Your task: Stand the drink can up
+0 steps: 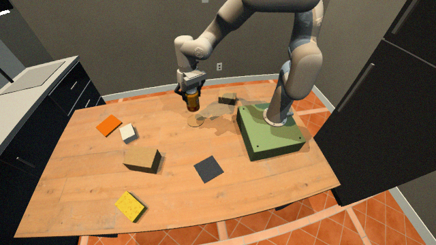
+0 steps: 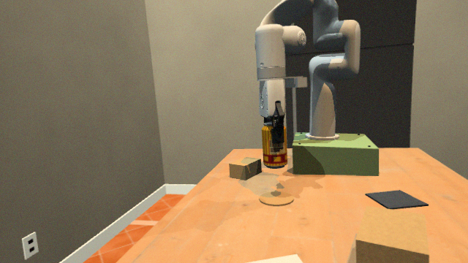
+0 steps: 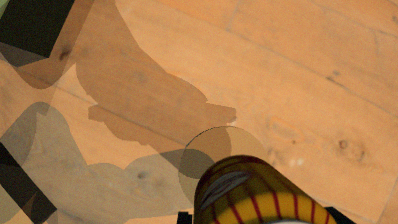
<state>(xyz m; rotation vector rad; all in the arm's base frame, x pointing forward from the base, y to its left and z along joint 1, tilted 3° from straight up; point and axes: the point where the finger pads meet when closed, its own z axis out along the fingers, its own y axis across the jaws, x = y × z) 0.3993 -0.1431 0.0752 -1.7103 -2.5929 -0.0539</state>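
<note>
The round cork coaster lies 180 mm below my hand. The rest, counted from my hand: drink can 30 mm below; dark square coaster 30 mm behind, 300 mm to the left, 180 mm below; small brown block 220 mm behind, 130 mm to the right, 160 mm below.
</note>
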